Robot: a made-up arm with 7 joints. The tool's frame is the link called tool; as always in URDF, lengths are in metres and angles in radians. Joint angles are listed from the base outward.
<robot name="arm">
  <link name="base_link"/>
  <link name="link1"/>
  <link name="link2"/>
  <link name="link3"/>
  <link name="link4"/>
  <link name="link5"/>
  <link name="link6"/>
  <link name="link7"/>
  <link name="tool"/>
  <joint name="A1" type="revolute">
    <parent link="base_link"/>
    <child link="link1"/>
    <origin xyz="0 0.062 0" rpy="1.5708 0 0"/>
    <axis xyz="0 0 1"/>
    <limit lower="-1.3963" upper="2"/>
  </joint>
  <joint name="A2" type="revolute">
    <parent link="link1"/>
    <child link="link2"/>
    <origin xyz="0 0 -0.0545" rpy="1.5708 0 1.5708"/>
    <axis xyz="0 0 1"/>
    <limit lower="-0.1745" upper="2"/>
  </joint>
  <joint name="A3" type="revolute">
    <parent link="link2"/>
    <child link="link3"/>
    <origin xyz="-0.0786 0 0" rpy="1.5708 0 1.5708"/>
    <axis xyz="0 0 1"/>
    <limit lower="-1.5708" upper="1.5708"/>
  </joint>
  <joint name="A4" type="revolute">
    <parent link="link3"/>
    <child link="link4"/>
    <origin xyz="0 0 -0.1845" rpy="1.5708 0 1.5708"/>
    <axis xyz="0 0 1"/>
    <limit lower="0" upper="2.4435"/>
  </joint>
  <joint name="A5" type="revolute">
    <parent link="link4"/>
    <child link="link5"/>
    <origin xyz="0 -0.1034 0" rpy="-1.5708 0 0"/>
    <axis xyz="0 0 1"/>
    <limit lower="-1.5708" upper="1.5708"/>
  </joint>
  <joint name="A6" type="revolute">
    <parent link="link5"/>
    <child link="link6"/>
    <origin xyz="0 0 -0.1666" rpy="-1.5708 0 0"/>
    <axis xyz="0 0 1"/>
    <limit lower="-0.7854" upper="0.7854"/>
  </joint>
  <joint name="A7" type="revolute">
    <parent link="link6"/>
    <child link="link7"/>
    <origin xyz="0 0 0" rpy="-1.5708 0 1.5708"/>
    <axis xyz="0 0 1"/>
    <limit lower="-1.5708" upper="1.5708"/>
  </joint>
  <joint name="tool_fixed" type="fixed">
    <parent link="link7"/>
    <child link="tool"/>
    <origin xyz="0 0 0" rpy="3.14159 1.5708 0"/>
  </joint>
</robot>
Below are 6 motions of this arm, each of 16 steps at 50 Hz.
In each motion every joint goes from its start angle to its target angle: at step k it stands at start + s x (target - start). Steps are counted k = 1, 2, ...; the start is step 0. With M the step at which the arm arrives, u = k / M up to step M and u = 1 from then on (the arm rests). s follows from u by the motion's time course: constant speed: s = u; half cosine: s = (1 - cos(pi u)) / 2; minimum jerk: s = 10 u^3 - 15 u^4 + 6 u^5.
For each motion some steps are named. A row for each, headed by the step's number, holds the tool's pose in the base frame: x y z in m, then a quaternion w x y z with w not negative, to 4 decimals.
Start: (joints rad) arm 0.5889 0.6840 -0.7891 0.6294 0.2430 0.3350 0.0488
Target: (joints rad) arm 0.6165 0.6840 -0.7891 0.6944 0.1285 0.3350 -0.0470
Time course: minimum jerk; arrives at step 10
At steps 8, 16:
8: 0.3542 0.3197 -0.2914 0.8490 0.3337 -0.3120 -0.2655
16: 0.3550 0.3188 -0.2904 0.8461 0.3374 -0.3143 -0.2674

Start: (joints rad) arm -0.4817 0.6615 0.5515 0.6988 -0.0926 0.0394 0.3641
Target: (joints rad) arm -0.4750 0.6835 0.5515 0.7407 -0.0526 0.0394 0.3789
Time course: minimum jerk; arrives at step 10
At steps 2, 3, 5, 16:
2: -0.0138 0.4773 -0.3469 0.9584 0.2415 -0.1506 -0.0207
3: -0.0121 0.4779 -0.3457 0.9579 0.2416 -0.1540 -0.0210
5: -0.0065 0.4798 -0.3419 0.9560 0.2416 -0.1649 -0.0218
16: 0.0016 0.4825 -0.3362 0.9531 0.2413 -0.1810 -0.0232

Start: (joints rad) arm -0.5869 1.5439 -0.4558 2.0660 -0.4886 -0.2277 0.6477
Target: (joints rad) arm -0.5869 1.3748 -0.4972 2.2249 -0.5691 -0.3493 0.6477
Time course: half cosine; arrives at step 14
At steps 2, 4, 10, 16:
2: 0.1162 0.2457 -0.2084 0.3680 -0.1312 -0.1100 -0.9139
4: 0.1121 0.2379 -0.2088 0.3573 -0.1428 -0.1282 -0.9141
10: 0.0952 0.2036 -0.2060 0.3055 -0.1880 -0.2121 -0.9090
16: 0.0906 0.1935 -0.2038 0.2889 -0.1993 -0.2378 -0.9057

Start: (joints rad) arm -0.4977 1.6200 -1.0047 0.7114 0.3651 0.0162 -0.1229
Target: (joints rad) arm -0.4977 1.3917 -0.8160 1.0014 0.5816 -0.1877 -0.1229
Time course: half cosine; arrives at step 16
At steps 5, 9, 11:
5: 0.0205 0.5721 -0.1885 0.7626 0.3912 0.1268 -0.4993
9: 0.0199 0.5348 -0.2382 0.8273 0.3252 0.0153 -0.4577
11: 0.0212 0.5150 -0.2589 0.8518 0.2924 -0.0386 -0.4330

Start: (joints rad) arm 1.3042 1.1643 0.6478 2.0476 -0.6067 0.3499 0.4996
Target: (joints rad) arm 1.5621 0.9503 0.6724 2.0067 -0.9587 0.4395 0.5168
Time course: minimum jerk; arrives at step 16
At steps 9, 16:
9: -0.0330 0.3179 0.1962 0.0772 0.7335 -0.6247 0.2565
16: -0.0357 0.3264 0.1918 0.0912 0.7061 -0.6148 0.3392

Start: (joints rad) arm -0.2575 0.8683 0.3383 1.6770 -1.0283 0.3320 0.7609
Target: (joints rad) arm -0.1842 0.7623 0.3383 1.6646 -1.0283 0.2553 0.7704
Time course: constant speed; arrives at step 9
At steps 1, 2, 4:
1: 0.2241 0.3523 -0.1463 0.7113 0.4738 -0.1281 -0.5031
2: 0.2246 0.3516 -0.1474 0.7129 0.4703 -0.1333 -0.5028
4: 0.2257 0.3500 -0.1496 0.7159 0.4631 -0.1437 -0.5024

